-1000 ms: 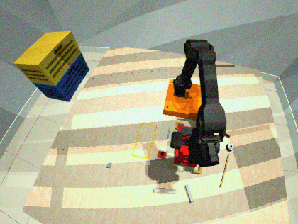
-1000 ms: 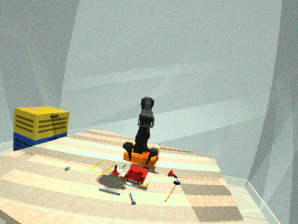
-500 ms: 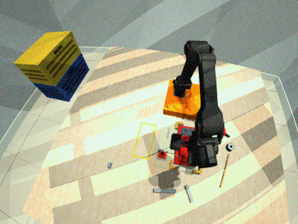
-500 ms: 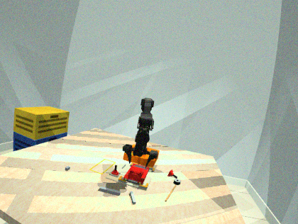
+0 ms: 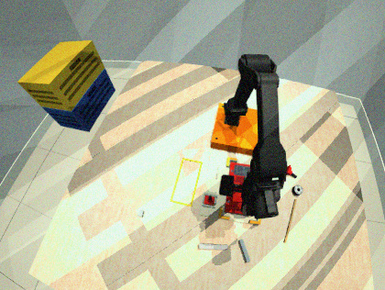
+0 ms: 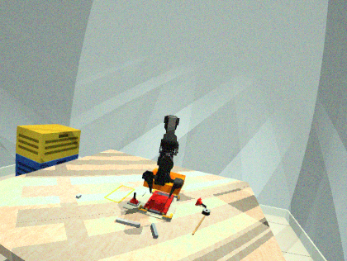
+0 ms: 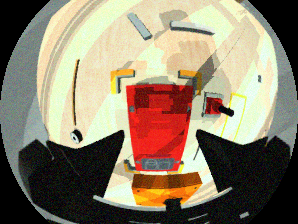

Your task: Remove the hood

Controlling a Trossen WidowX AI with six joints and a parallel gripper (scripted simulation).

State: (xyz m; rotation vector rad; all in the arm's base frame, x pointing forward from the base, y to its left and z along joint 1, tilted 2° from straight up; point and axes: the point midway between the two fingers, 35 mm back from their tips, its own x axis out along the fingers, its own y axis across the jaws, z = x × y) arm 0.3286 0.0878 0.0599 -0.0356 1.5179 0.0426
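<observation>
Right now my gripper tip is 3 cm above the hood. The rest, counted from my gripper tip: wheel: 23 cm to the left, 8 cm behind, 6 cm below; then thin stick: 21 cm to the left, 7 cm below, 4 cm ahead.
</observation>
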